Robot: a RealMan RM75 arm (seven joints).
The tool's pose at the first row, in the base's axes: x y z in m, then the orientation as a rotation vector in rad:
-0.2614, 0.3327, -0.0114, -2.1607, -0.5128, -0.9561
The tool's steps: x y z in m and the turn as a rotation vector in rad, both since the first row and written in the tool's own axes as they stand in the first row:
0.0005, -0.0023, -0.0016, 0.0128, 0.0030, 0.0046
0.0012, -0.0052, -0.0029, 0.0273, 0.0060, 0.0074
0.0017, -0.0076, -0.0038, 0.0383, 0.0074, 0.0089
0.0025, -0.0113, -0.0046, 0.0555, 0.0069, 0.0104
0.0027, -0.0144, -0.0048, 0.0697, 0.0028, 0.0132
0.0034, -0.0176, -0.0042, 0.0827, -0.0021, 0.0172
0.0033, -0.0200, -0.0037, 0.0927, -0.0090, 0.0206
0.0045, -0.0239, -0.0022, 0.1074, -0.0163, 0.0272
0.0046, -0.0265, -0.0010, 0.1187, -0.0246, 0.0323
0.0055, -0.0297, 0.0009, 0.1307, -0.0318, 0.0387
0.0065, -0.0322, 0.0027, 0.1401, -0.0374, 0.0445
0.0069, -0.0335, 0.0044, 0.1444, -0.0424, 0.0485
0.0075, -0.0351, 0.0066, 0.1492, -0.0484, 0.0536
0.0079, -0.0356, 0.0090, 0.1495, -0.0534, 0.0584
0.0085, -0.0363, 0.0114, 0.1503, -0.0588, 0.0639
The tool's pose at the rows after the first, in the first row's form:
-0.2632, 0.3331, -0.0092, -2.1479, -0.5110, -0.9510
-0.2651, 0.3341, -0.0068, -2.1334, -0.5118, -0.9461
-0.2666, 0.3351, -0.0049, -2.1229, -0.5135, -0.9418
-0.2687, 0.3371, -0.0023, -2.1079, -0.5184, -0.9327
-0.2705, 0.3390, -0.0007, -2.0978, -0.5224, -0.9207
-0.2716, 0.3416, 0.0010, -2.0892, -0.5249, -0.9078
-0.2729, 0.3436, 0.0018, -2.0844, -0.5280, -0.8945
-0.2737, 0.3474, 0.0037, -2.0757, -0.5293, -0.8771
-0.2746, 0.3501, 0.0044, -2.0704, -0.5316, -0.8609
-0.2750, 0.3537, 0.0056, -2.0640, -0.5321, -0.8450
-0.2750, 0.3567, 0.0066, -2.0589, -0.5316, -0.8322
-0.2747, 0.3589, 0.0067, -2.0579, -0.5310, -0.8231
-0.2742, 0.3616, 0.0068, -2.0571, -0.5299, -0.8123
-0.2731, 0.3638, 0.0062, -2.0597, -0.5270, -0.8045
-0.2720, 0.3661, 0.0058, -2.0621, -0.5237, -0.7958

